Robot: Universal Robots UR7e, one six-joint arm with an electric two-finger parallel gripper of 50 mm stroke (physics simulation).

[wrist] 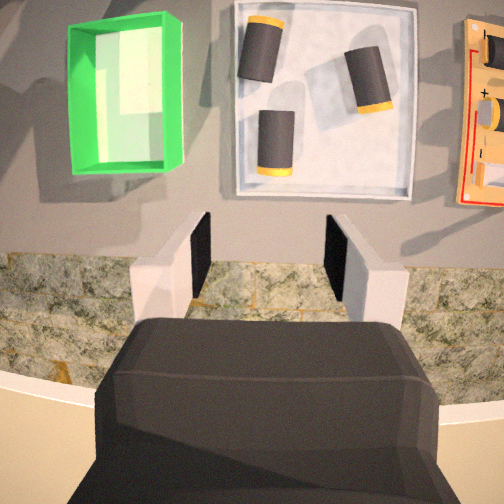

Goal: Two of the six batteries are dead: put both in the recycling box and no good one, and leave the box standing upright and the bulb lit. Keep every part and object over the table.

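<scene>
In the wrist view, three dark batteries with yellow end caps lie in a white tray (325, 100): one at the top left (260, 48), one at the lower left (275, 142), one at the right (368, 79). A green open-topped box (125, 93) stands upright left of the tray and looks empty. An orange holder board (482, 112) at the right edge carries at least two more batteries, cut off by the frame. My gripper (267, 257) is open and empty, high above the table's near edge, well short of the tray.
The grey table ends just below my fingers. Beyond the edge lie a mossy stone floor (60, 310) and a white-rimmed tan surface (40, 440). Red wiring runs along the board's edge. No bulb is in view.
</scene>
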